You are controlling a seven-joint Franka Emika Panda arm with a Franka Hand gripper.
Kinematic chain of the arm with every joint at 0, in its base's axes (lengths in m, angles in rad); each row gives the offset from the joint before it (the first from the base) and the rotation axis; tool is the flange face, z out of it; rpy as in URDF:
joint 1: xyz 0 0 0.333 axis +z
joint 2: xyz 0 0 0 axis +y
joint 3: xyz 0 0 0.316 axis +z
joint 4: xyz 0.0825 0 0 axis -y
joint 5: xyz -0.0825 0 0.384 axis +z
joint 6: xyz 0 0 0 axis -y
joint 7: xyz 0.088 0 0 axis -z
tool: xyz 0 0 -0.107 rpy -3.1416 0 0
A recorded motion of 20 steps. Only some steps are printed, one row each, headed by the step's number.
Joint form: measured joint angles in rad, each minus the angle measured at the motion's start. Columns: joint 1, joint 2, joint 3, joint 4, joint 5, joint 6, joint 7.
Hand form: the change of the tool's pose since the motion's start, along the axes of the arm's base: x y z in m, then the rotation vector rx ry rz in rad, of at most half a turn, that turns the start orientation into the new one. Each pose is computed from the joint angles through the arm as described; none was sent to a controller.
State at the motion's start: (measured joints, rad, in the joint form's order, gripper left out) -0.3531 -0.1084 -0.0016 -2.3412 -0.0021 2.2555 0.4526
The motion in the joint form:
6: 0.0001 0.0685 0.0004 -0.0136 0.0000 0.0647 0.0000
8: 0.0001 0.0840 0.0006 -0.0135 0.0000 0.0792 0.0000
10: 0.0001 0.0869 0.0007 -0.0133 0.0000 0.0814 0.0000
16: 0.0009 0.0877 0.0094 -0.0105 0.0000 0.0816 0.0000
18: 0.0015 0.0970 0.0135 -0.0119 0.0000 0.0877 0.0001
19: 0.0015 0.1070 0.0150 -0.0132 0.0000 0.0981 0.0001
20: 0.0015 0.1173 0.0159 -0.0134 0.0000 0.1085 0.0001
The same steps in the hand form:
6: 0.0047 -0.0015 -0.0340 0.0060 0.0163 0.0006
8: 0.0064 -0.0020 -0.0404 0.0063 0.0172 0.0008
10: 0.0067 -0.0020 -0.0416 0.0065 0.0176 0.0009
16: 0.0092 0.0021 -0.0408 0.0055 0.0157 0.0104
18: 0.0102 0.0043 -0.0455 0.0070 0.0200 0.0150
19: 0.0111 0.0047 -0.0501 0.0075 0.0208 0.0165
20: 0.0122 0.0048 -0.0544 0.0076 0.0208 0.0175

